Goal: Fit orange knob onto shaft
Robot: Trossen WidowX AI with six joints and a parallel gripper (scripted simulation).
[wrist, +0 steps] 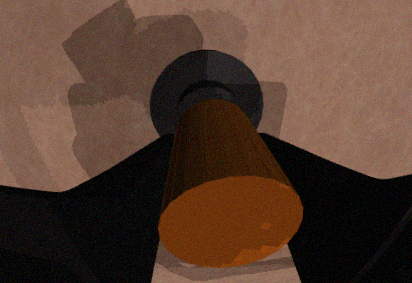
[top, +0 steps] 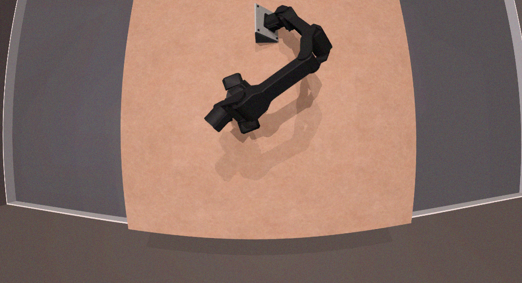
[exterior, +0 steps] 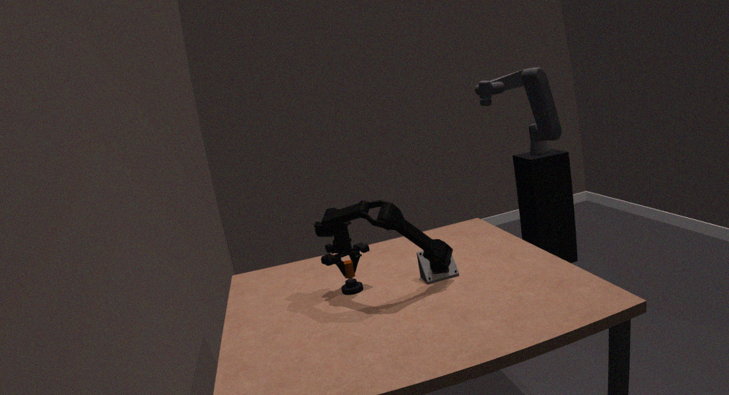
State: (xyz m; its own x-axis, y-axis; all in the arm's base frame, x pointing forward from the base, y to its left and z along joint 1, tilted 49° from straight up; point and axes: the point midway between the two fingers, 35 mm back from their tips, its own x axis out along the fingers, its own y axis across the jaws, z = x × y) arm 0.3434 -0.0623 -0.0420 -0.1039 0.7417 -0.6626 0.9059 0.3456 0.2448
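Now: the round black pedestal 40 mm below my gripper tip. From my gripper tip the other things lie so: orange knob: 40 mm above.
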